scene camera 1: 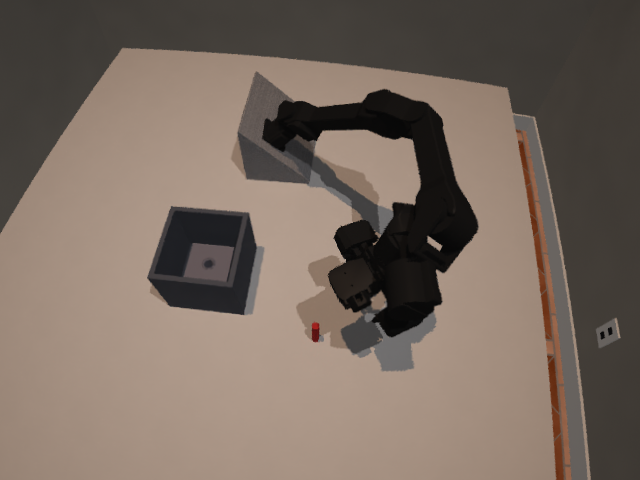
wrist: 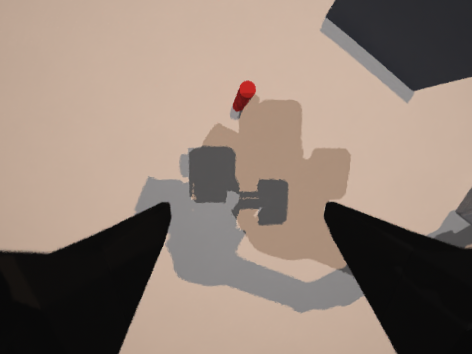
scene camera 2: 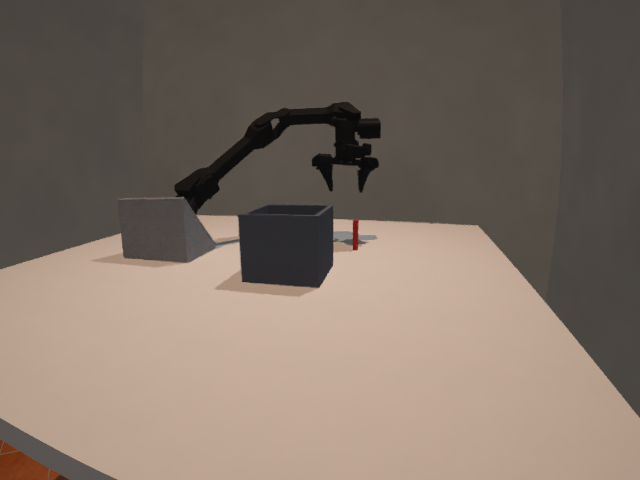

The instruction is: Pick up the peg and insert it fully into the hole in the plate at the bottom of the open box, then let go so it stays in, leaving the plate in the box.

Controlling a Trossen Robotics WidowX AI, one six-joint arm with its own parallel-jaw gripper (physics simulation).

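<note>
The red peg stands upright on the table. The dark open box stands apart from it, to its upper left in scene camera 1. The pale plate lies at the box's bottom, with a dark round hole near its middle. My gripper is wide open and empty, pointing down, well above the table and higher than the peg's top. In the wrist view the peg is ahead of the fingertips, not between them. In scene camera 1 the fingertips are hidden under the gripper's body.
A grey wedge-shaped block stands at the arm's base, beyond the box in scene camera 1. The arm arches from it to the gripper. The arm's shadows fall on the table near the peg.
</note>
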